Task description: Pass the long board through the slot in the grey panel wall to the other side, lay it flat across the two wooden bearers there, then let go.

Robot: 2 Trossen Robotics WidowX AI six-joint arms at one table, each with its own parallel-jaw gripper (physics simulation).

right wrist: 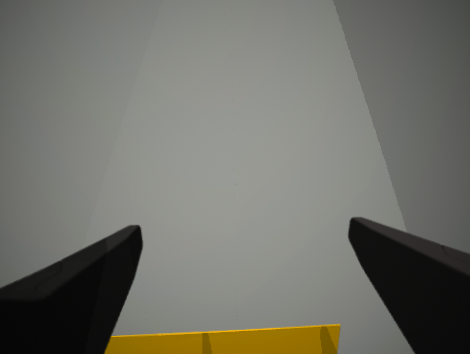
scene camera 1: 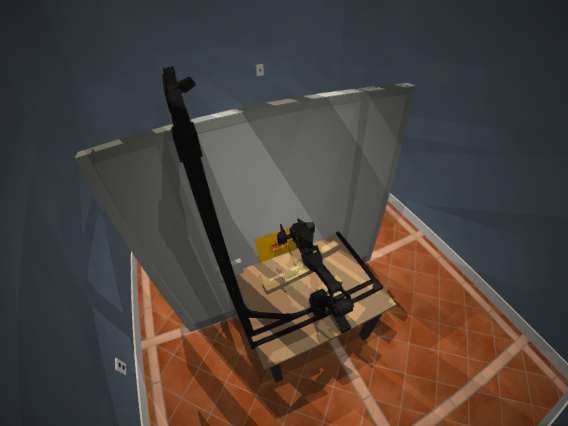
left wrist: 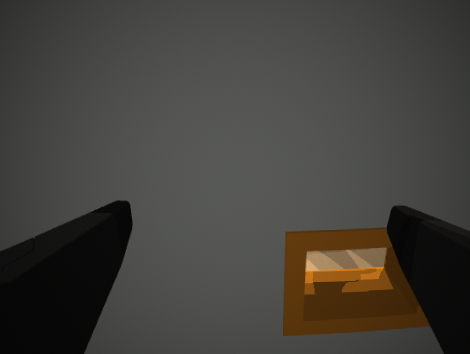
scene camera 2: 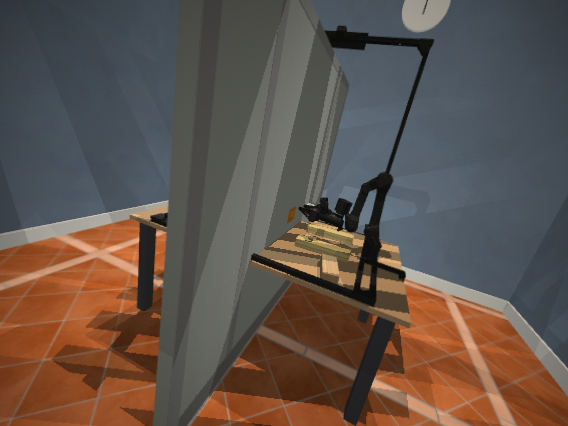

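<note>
A long pale wooden board lies on the table in scene camera 1, partly hidden by the arm. My right gripper is open and empty, above the table near the grey panel wall. The slot's frame is yellow on this side and orange on the other. Two wooden bearers lie side by side on the other table. My left gripper is open and empty, close to the wall, above the bearers' wall-side ends.
A short flat wooden block lies beside the bearers. Black rails frame the table in scene camera 1 and the table in scene camera 2. A tall black post rises at the first table's left.
</note>
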